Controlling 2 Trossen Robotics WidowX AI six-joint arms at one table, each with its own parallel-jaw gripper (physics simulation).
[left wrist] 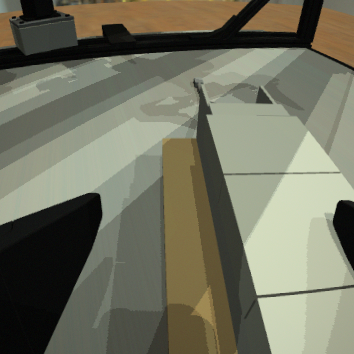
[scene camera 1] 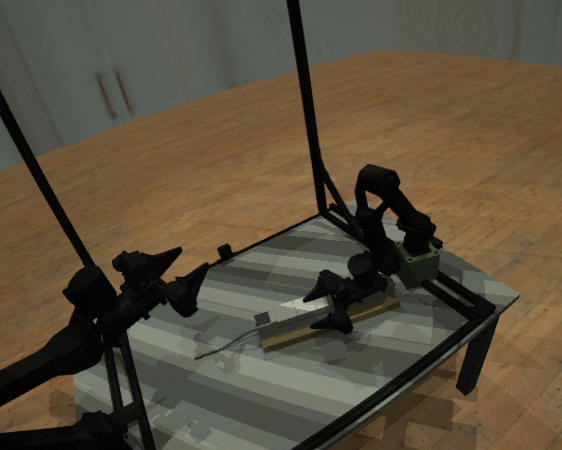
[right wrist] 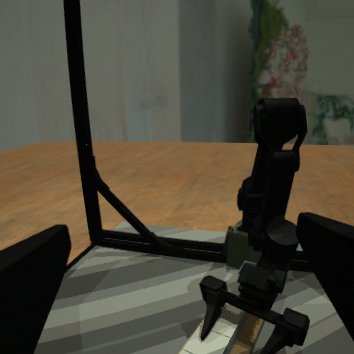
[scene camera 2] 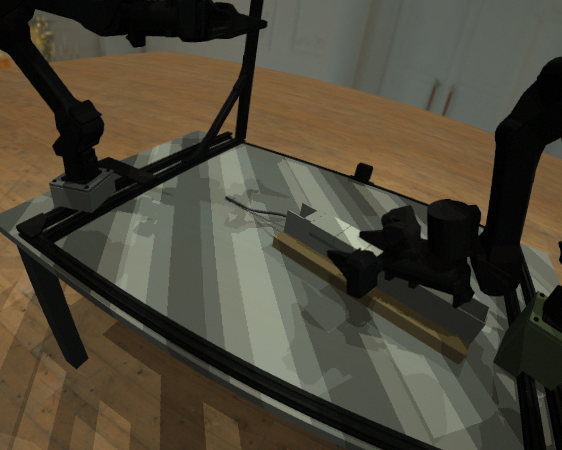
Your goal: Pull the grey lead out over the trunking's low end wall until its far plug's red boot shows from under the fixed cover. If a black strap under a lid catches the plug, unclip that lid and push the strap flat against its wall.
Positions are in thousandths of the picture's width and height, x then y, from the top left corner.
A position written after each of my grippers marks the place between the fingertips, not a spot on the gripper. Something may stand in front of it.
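I can see a wooden strip (scene camera 2: 802, 739) (left wrist: 572, 855) (scene camera 1: 487, 750) here. My left gripper (scene camera 2: 613, 541) (left wrist: 617, 589) (scene camera 1: 545, 697) is part of the scene as well. My right gripper (scene camera 1: 346, 568) (right wrist: 521, 651) (scene camera 2: 467, 52) is open, and it holds nothing.
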